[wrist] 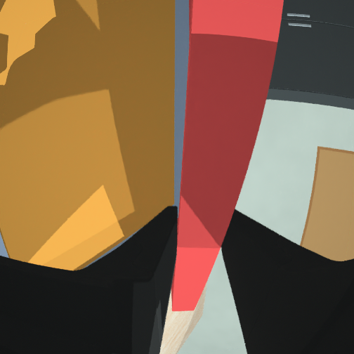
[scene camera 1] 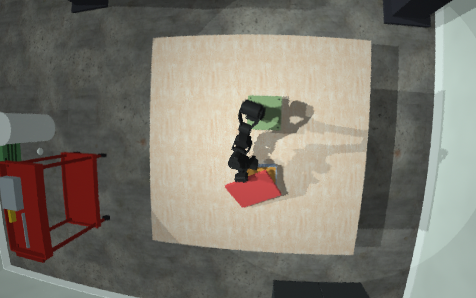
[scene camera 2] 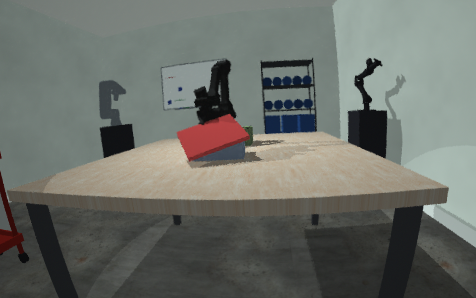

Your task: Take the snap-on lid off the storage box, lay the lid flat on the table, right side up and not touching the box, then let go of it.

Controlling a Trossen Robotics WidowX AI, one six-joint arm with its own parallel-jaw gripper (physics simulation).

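Observation:
The red lid (scene camera 1: 254,192) (scene camera 2: 212,138) (wrist: 225,135) is tilted and turned askew, its near edge low in front of the storage box. The blue-grey box (scene camera 2: 231,151) stands on the table (scene camera 1: 190,100) (scene camera 2: 300,180); its orange inside (scene camera 1: 270,171) (wrist: 100,150) shows behind the lid. Most of the box is hidden by the lid in both scene views, and I cannot tell whether they touch. My gripper (scene camera 1: 242,178) (scene camera 2: 203,121) (wrist: 198,215) is shut on the lid's far edge, with one black finger on each face in the wrist view.
A green block (scene camera 1: 272,107) (scene camera 2: 249,136) is beside my arm, behind the box. A red cart (scene camera 1: 45,225) is on the floor to the left in scene camera 1. A rack (scene camera 2: 285,63) and another black arm (scene camera 2: 367,80) on a pedestal (scene camera 2: 367,130) are beyond the table.

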